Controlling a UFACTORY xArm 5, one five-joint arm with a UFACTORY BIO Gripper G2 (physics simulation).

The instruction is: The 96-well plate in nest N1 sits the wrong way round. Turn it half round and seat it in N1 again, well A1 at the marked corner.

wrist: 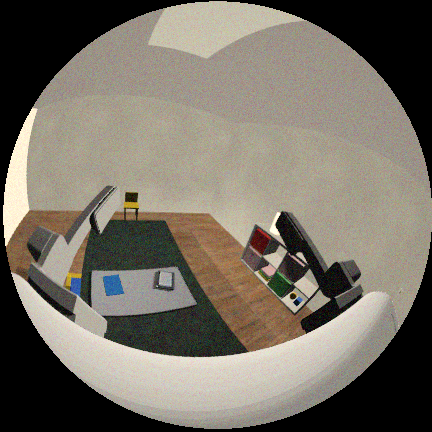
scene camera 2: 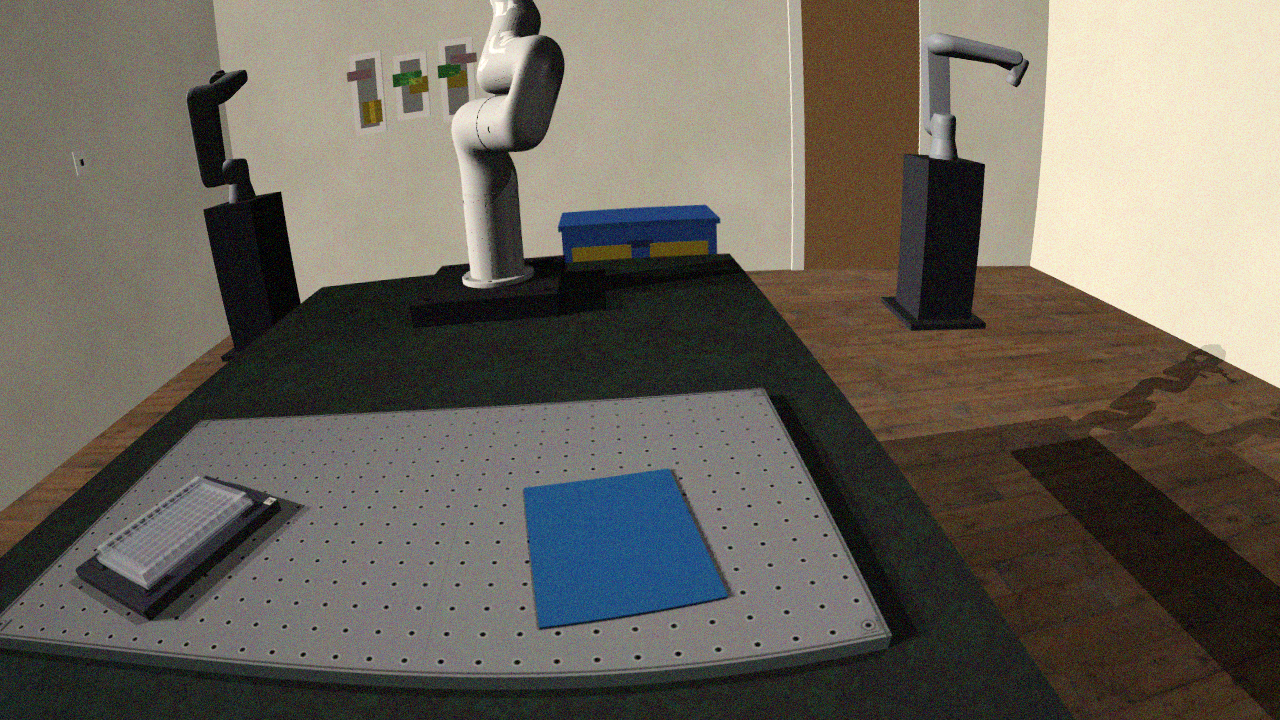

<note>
I see my gripper (wrist: pixel 201 205) and a clear 96-well plate (scene camera 2: pixel 155 544).
</note>
